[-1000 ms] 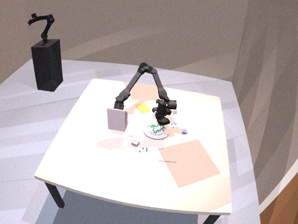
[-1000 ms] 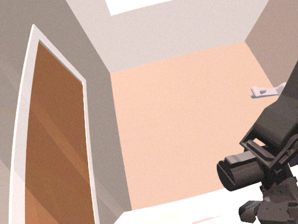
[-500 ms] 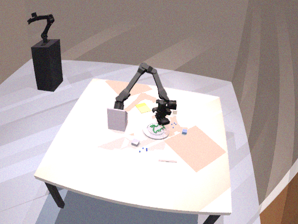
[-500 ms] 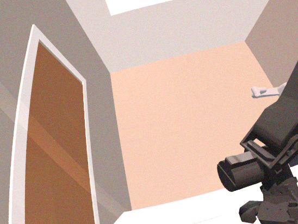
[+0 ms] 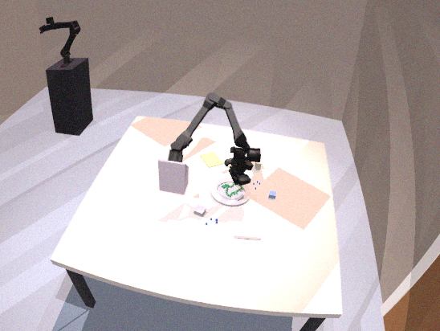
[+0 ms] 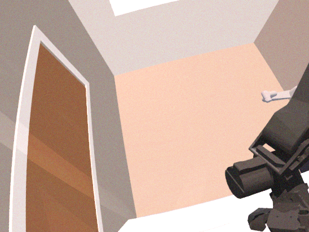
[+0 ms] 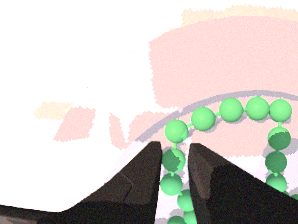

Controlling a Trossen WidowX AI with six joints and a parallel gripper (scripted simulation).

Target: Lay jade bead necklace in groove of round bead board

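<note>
Right now my gripper tip is 60 mm to the left of the round white bead board, 20 mm past it and 10 mm above it. The rest, counted from my gripper tip: yellow sheet: 190 mm to the left, 160 mm behind, 10 mm below; then blue block: 200 mm ahead, 30 mm to the right, 10 mm below; then cream block: 190 mm to the left, 110 mm ahead.
</note>
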